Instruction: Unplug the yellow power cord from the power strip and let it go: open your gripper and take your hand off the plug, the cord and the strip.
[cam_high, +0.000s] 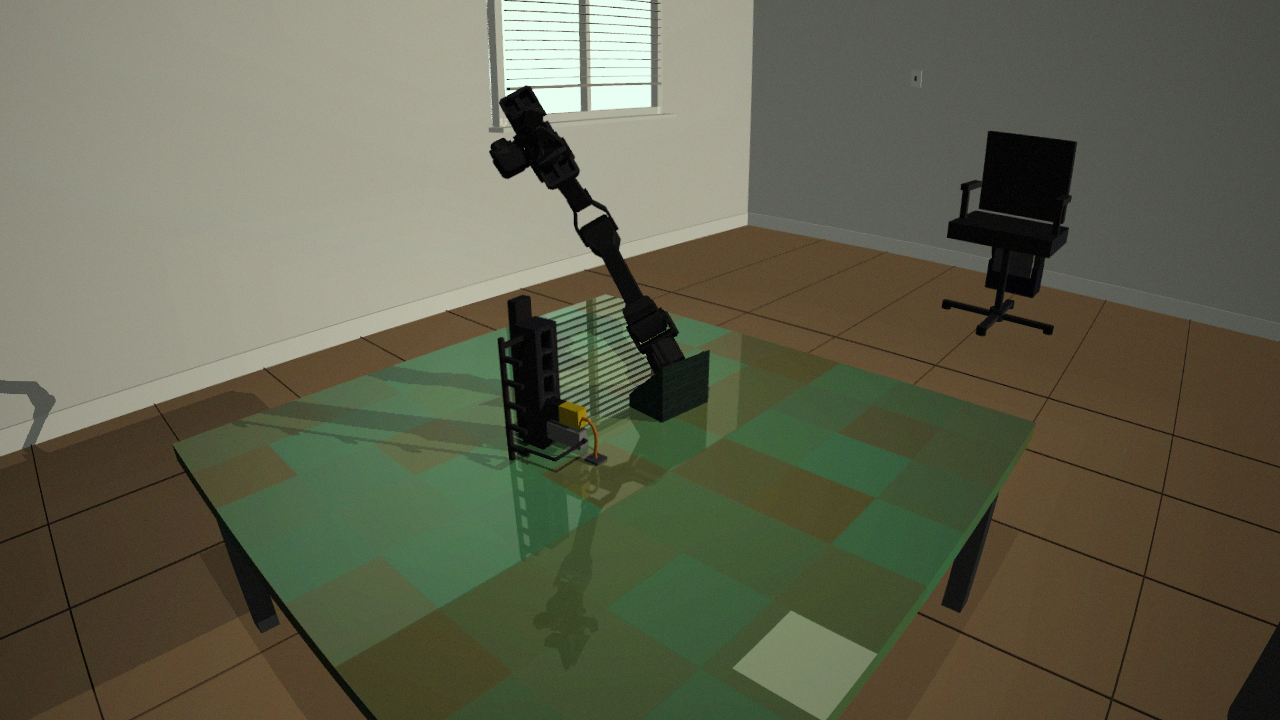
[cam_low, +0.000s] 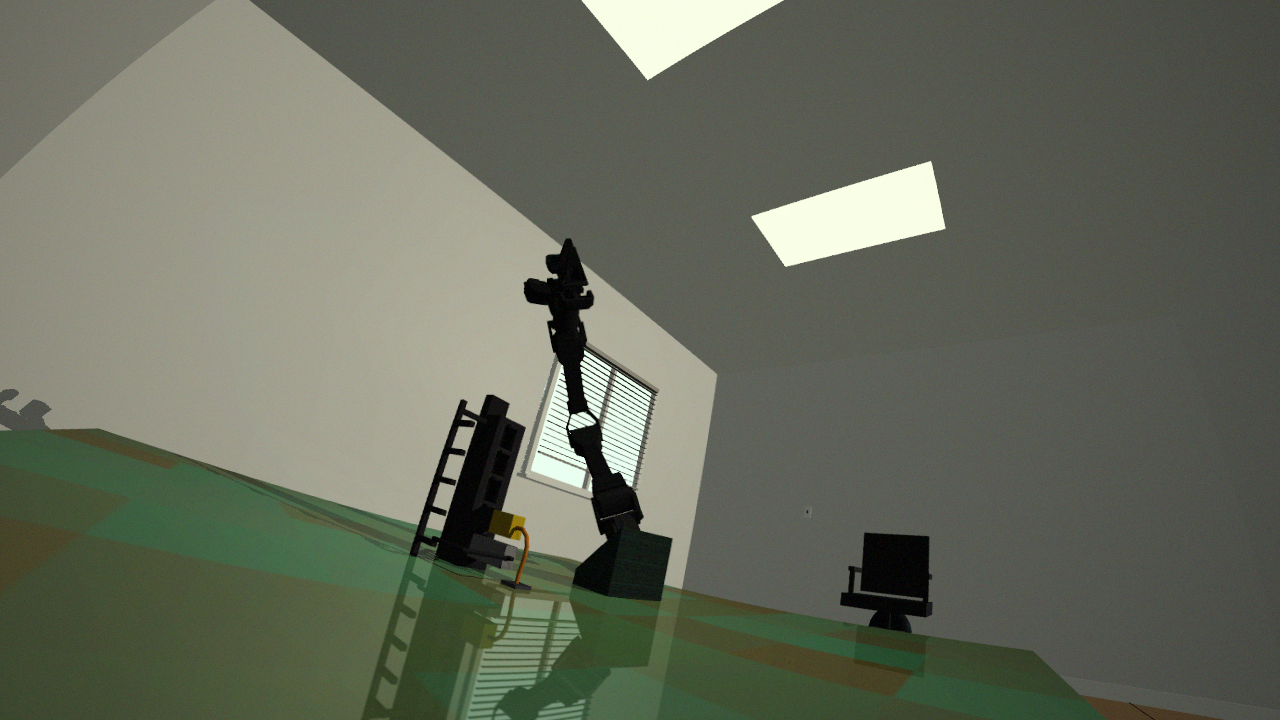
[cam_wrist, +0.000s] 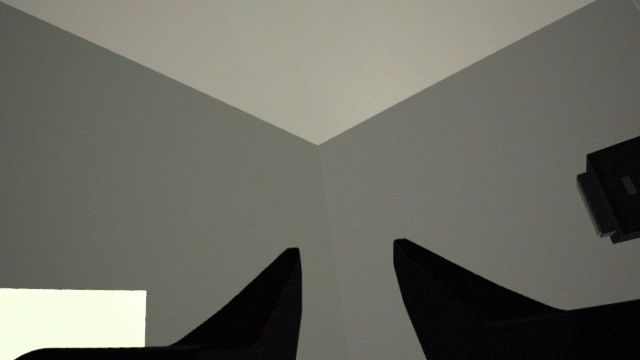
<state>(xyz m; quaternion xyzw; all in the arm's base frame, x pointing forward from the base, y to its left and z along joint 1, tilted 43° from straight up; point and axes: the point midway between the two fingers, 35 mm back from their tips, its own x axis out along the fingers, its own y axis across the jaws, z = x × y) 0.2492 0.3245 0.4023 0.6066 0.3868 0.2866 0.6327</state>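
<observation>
My gripper tip is now 2 cm past the yellow plug, 2 cm to the right of it and 51 cm above it.
</observation>
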